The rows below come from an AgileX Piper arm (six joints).
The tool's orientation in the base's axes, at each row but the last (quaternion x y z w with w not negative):
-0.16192, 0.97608, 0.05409, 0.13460
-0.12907, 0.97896, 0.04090, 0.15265
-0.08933, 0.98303, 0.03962, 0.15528
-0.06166, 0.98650, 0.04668, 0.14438
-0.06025, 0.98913, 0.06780, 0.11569
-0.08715, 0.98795, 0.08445, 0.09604
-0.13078, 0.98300, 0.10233, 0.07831
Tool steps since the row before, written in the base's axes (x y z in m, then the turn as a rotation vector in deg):
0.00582, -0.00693, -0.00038, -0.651, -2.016, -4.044
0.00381, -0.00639, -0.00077, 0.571, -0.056, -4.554
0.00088, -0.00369, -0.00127, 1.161, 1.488, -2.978
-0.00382, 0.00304, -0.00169, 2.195, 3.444, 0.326
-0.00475, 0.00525, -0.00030, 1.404, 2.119, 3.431
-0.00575, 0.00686, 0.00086, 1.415, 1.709, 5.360
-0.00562, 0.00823, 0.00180, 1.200, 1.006, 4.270
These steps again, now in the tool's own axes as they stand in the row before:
-0.00311, -0.00847, 0.00076, 2.335, -1.934, 3.413
-0.00173, -0.00720, 0.00107, 0.897, -0.391, 4.484
0.00018, -0.00385, 0.00108, -0.399, 1.092, 3.328
0.00379, 0.00339, 0.00088, -2.554, 3.130, 0.680
0.00412, 0.00577, 0.00002, -2.389, 2.307, -2.684
0.00431, 0.00787, -0.00058, -2.730, 2.197, -4.623
0.00305, 0.00964, -0.00063, -2.158, 1.394, -3.753

